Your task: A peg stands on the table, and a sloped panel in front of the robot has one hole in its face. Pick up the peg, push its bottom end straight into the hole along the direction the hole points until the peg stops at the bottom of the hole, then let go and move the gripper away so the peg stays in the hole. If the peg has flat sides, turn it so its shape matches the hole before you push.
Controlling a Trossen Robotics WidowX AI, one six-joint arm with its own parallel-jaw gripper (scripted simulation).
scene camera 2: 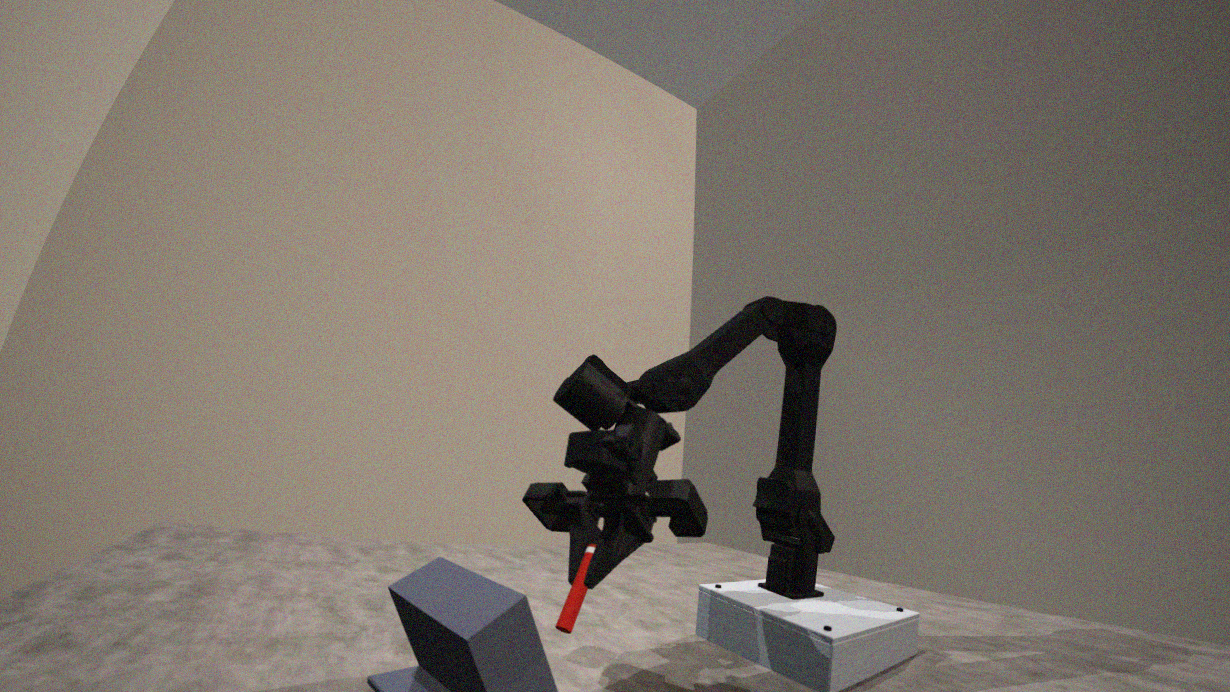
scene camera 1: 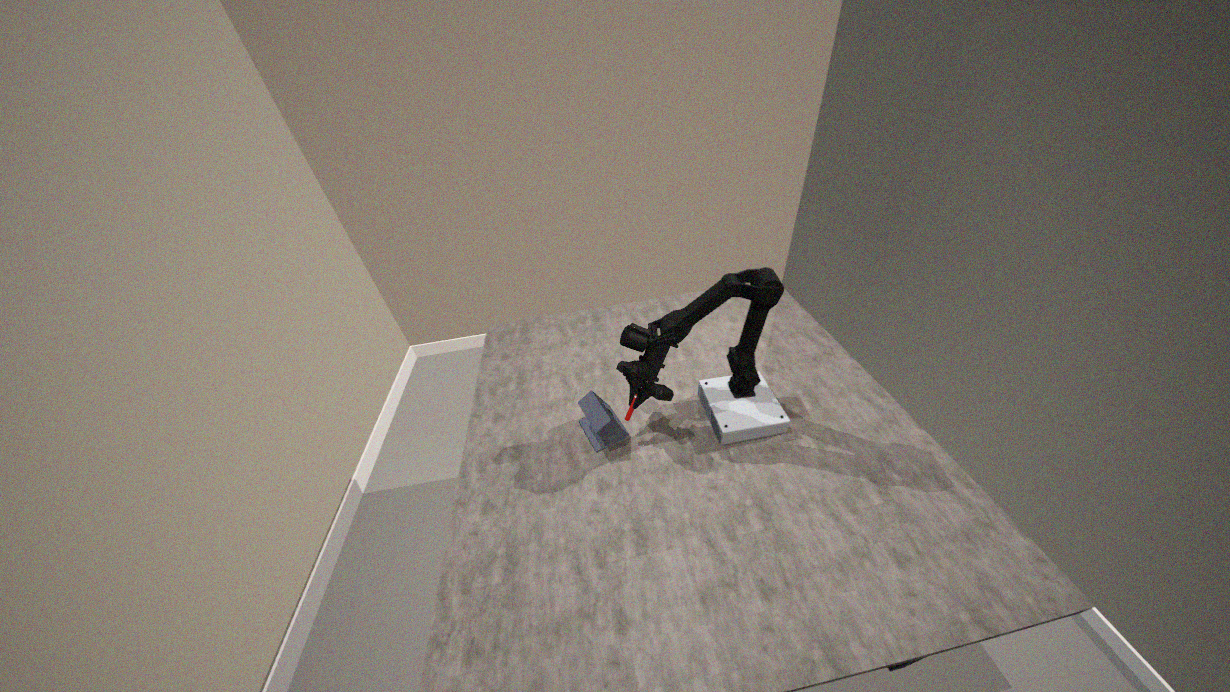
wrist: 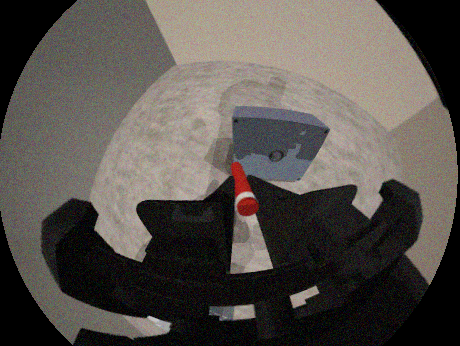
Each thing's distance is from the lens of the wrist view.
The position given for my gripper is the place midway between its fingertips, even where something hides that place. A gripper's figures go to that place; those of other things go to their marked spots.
my gripper (wrist: 240,179): 0.10 m
red peg (wrist: 247,205): 0.07 m
blue-grey sloped panel (wrist: 299,135): 0.15 m
The marked spots on the red peg and the blue-grey sloped panel are 0.12 m apart.
